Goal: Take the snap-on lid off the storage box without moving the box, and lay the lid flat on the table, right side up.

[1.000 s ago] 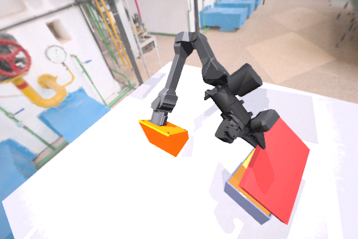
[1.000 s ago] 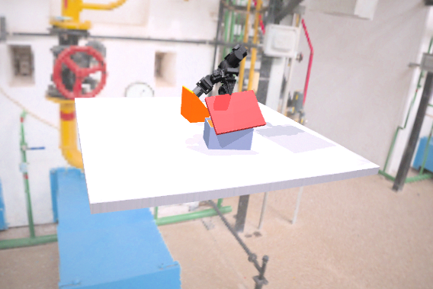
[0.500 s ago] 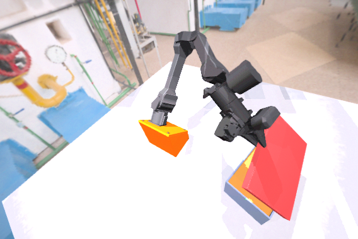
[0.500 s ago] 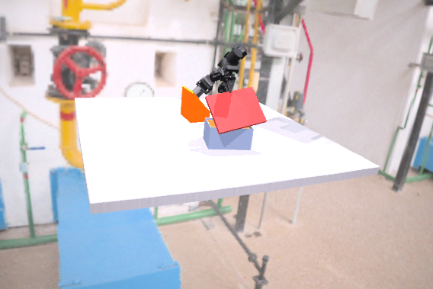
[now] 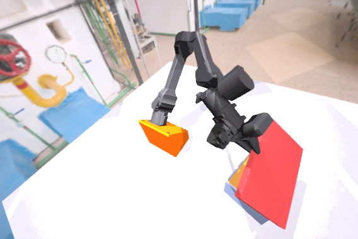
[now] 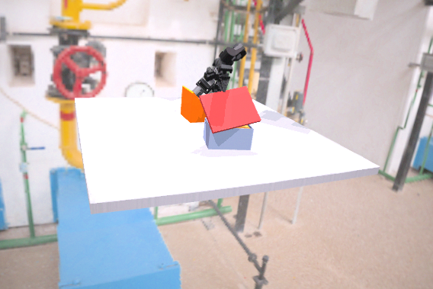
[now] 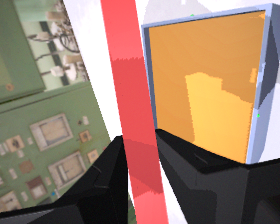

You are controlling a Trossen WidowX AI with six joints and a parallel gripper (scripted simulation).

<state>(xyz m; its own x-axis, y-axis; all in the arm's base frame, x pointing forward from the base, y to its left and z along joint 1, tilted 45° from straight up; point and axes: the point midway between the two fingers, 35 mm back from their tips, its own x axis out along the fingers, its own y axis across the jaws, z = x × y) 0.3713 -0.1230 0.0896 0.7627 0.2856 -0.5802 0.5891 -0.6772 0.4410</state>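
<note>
Right now my gripper tip is 60 mm short of the red lid, 10 mm to the right of it and 60 mm above it. The rest, counted from my gripper tip: storage box 40 mm ahead, 20 mm to the left, 190 mm below.
</note>
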